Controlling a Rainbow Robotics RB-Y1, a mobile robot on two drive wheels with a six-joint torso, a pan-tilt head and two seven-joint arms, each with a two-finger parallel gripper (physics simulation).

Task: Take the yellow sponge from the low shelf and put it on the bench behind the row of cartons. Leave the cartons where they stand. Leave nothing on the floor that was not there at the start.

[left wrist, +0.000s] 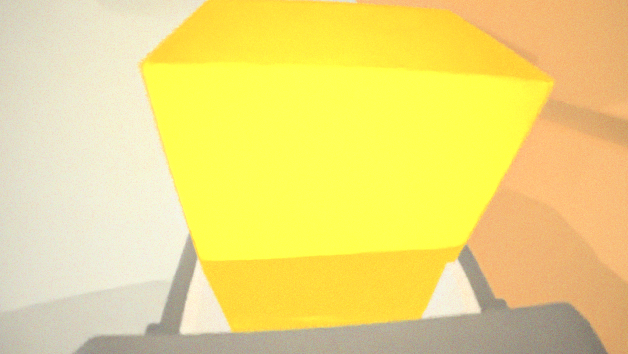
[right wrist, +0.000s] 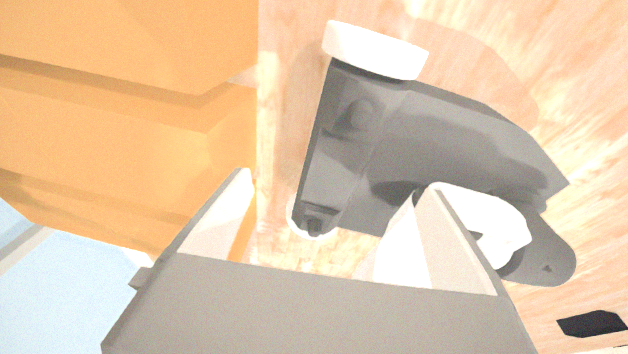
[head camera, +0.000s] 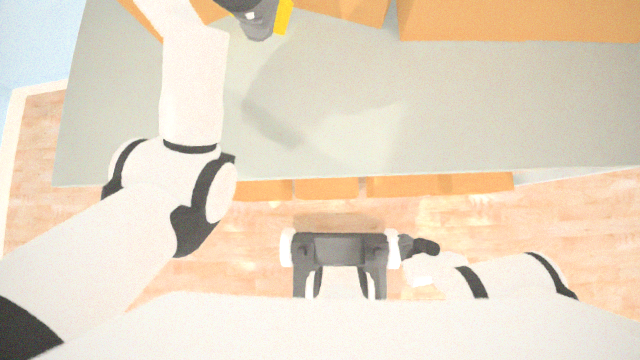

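Seen in the pictures: left gripper, fingertip midpoint: (left wrist: 316, 187) (head camera: 271, 14); right gripper, fingertip midpoint: (right wrist: 334, 189) (head camera: 402, 250); robot's base, link origin: (head camera: 339, 245).
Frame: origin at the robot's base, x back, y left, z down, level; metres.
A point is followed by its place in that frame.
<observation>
The yellow sponge (head camera: 283, 17) @(x -0.547, y 0.103, z -0.956 m) (left wrist: 340, 160) @(x -0.573, y 0.179, z -0.978 m) is held by my left gripper (left wrist: 330, 280), whose fingers are shut on its two sides. In the head view it shows at the top edge, on the near side of the cartons. The cartons (head camera: 345, 12) @(x -0.571, y -0.014, z -0.934 m) (head camera: 520, 20) @(x -0.518, y -0.320, z -0.969 m) (left wrist: 575, 210) @(x -0.625, y 0.132, z -0.999 m) stand on the grey bench (head camera: 450, 110) @(x -0.371, y -0.202, z -0.915 m) (left wrist: 75, 150) @(x -0.524, y 0.186, z -0.915 m); their tops are cut off in the head view. The strip behind them does not show. My right gripper (right wrist: 334, 189) @(x -0.051, y -0.223, z -0.475 m) is open and empty, low in front of the bench.
Orange-brown boxes (head camera: 327, 189) @(x -0.287, y 0.053, z -0.271 m) (right wrist: 100, 105) @(x -0.479, y -0.081, z -0.259 m) show below the bench's front edge. My dark wheeled base (head camera: 340, 250) @(x -0.003, y -0.006, z -0.191 m) (right wrist: 425, 135) @(x 0.157, y -0.153, z -0.169 m) stands on the wooden floor (head camera: 240, 250) @(x 0.045, y 0.572, z -0.001 m) (right wrist: 575, 60) @(x 0.474, y -0.367, z -0.001 m), close to the right gripper's fingers in the right wrist view. A pale blue wall (head camera: 35, 40) @(x -1.125, y 1.726, z -0.454 m) is at the upper left.
</observation>
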